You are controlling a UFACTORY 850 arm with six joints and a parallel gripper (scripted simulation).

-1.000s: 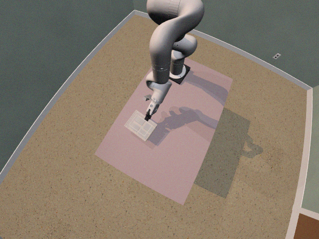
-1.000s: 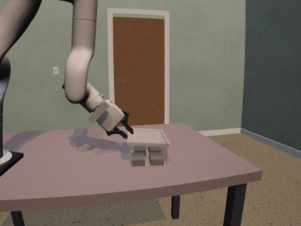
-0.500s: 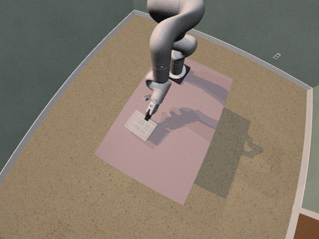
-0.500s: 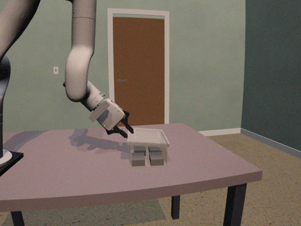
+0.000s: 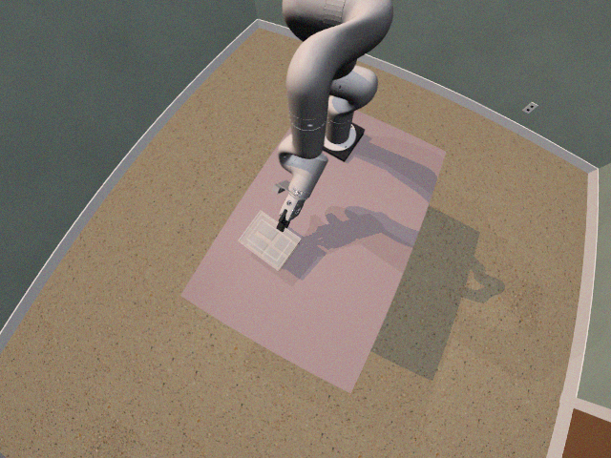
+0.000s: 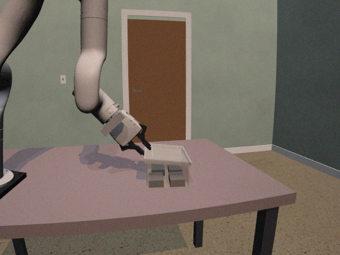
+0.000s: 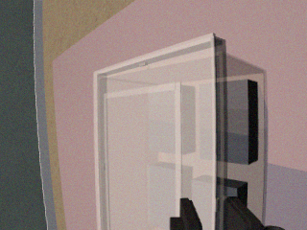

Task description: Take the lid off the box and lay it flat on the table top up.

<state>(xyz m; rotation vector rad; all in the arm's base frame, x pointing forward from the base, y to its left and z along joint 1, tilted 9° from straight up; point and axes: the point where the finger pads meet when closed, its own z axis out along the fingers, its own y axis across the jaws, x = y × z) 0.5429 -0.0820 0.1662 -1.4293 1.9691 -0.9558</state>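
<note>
The see-through lid lies 7 cm ahead of my hand, 4 cm to the right of it and 2 cm below it. The rest, counted from my hand: clear plastic box: 7 cm below, 7 cm ahead, 4 cm to the right.
</note>
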